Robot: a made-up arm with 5 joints.
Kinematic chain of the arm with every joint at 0, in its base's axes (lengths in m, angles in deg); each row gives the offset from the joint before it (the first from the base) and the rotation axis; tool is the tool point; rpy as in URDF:
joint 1: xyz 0 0 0.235 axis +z
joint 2: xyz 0 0 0 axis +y
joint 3: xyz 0.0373 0 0.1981 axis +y
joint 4: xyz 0.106 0 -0.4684 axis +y
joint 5: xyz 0.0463 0 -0.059 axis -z
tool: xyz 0 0 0 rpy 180 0 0
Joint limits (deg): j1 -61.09..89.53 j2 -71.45..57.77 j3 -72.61..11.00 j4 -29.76..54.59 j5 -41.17..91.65
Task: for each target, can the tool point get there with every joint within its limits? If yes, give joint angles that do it. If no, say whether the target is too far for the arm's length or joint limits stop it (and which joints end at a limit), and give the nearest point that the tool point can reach.
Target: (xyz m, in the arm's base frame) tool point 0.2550 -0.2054 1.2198
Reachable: no: too far | nearest point 0.1511 -0.1217 0.8186 | short by 0.423 m
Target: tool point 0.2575 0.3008 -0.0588
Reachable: yes | joints 49.44 23.49 -37.26 -13.80 -18.34
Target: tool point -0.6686 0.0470 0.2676
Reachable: no: joint limits stop it (at a limit: joint 2, joint 3, joint 4) | nearest point -0.2848 0.0200 0.0345 | short by 0.450 m
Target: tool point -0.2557 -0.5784 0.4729
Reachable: no: joint limits stop it (at a limit: joint 1) | nearest point 0.1850 -0.3350 0.4729 | short by 0.503 m
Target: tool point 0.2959 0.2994 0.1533
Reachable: yes | joints 45.34 -27.68 -17.71 9.74 -4.25
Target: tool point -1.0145 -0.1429 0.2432
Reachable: no: too far | nearest point -0.2827 -0.0398 0.0345 | short by 0.768 m
